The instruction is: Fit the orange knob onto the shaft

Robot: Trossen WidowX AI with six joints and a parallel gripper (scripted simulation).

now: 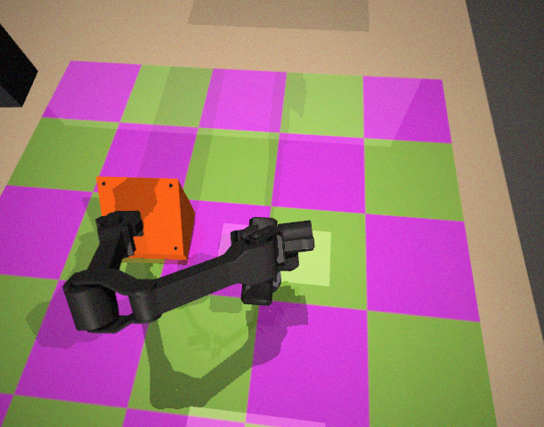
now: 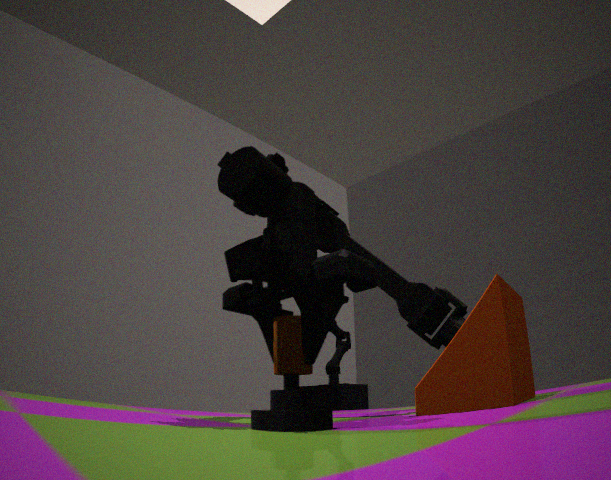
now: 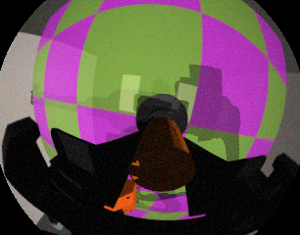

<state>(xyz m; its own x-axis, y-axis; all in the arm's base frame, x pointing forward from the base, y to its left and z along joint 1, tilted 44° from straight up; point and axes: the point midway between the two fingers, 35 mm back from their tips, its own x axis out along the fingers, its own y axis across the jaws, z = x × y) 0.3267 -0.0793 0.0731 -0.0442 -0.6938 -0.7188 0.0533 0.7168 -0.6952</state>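
Now: the orange knob 20 mm above my gripper tip. From my gripper tip the other things lie so: dark round pedestal (40 mm below).
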